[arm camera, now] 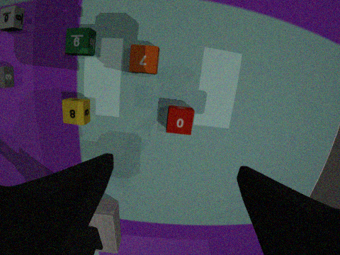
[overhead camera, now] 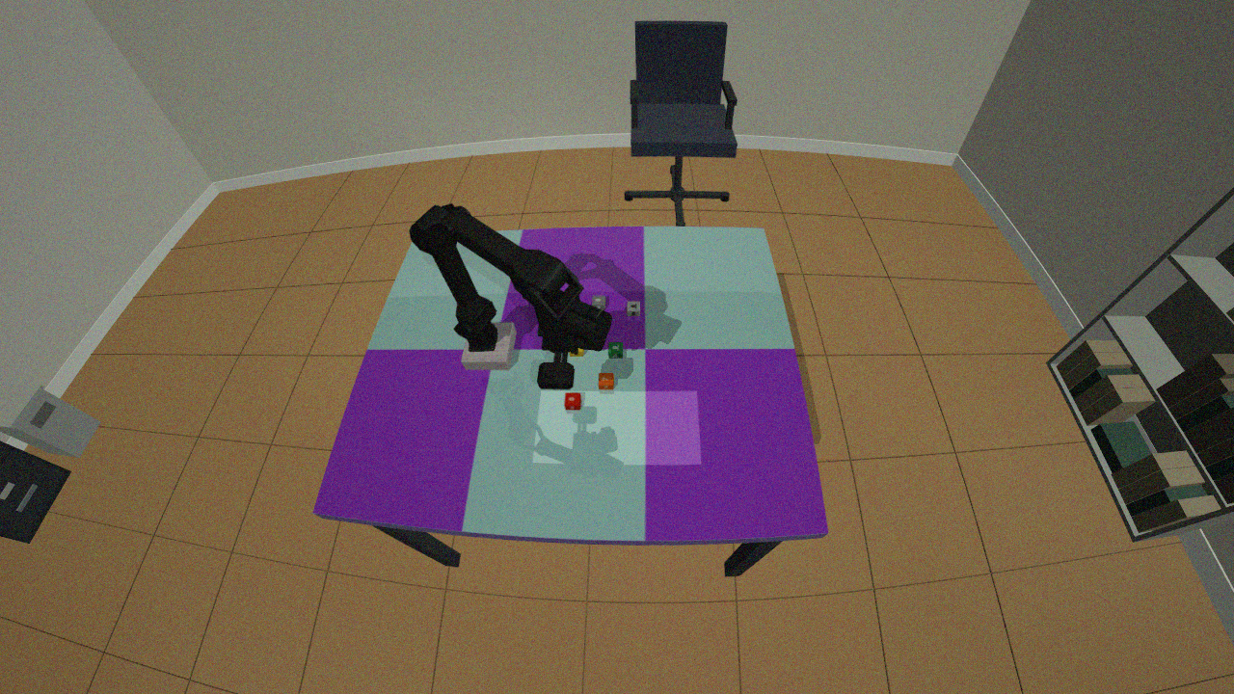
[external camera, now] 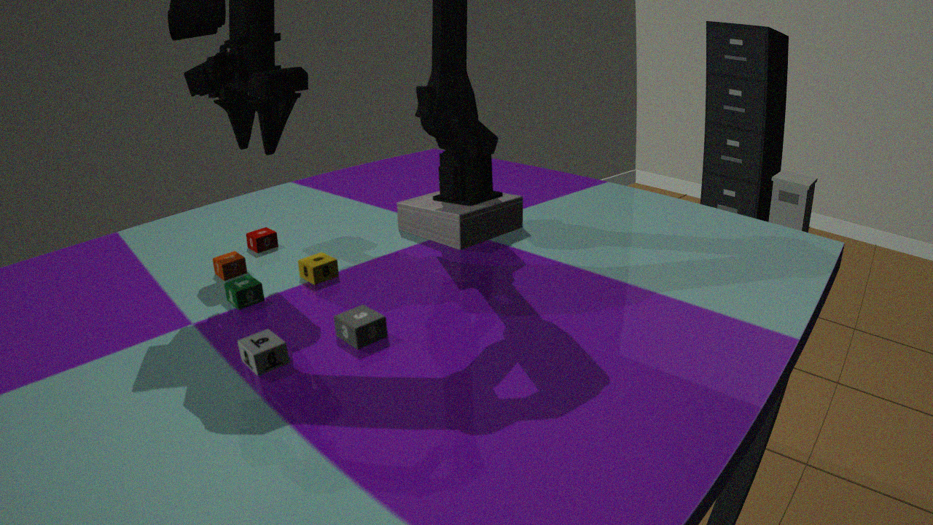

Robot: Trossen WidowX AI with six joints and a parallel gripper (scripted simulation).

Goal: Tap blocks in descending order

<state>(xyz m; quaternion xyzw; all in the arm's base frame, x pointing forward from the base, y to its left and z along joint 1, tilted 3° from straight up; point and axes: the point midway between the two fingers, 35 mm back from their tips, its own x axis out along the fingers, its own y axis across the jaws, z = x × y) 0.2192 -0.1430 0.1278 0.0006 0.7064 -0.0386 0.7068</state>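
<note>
Right now my gripper tip is 12 cm to the right of the green block, 12 cm above it and 10 cm short of it. Round my gripper tip: red block marked 0: 12 cm below, 1 cm to the right; then yellow 8 block: 13 cm to the left, 12 cm below; then orange 7 block: 12 cm below, 7 cm ahead, 4 cm to the left.
</note>
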